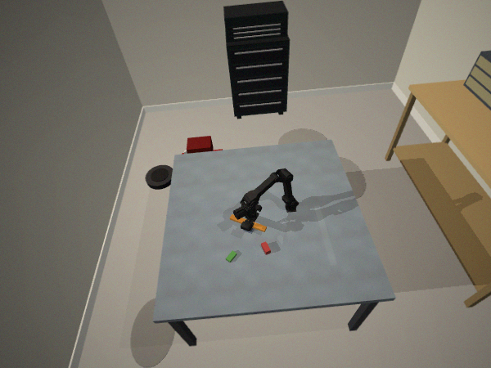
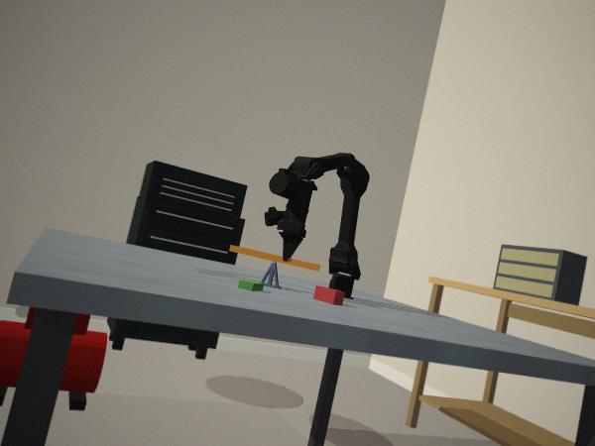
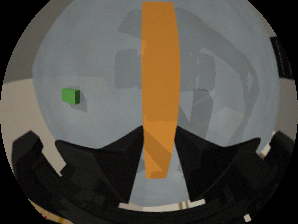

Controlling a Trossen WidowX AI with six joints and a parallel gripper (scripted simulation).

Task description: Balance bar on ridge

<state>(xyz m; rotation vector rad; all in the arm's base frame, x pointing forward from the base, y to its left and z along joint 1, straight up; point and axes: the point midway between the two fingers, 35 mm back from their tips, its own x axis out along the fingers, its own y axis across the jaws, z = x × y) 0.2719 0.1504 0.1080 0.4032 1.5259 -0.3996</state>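
Right now the orange bar is 2 cm ahead of my gripper tip and 1 cm to the right of it. From my gripper tip the other things lie so: red block (7 cm behind, 14 cm to the left, 6 cm below); then green block (14 cm ahead, 17 cm to the left, 7 cm below).
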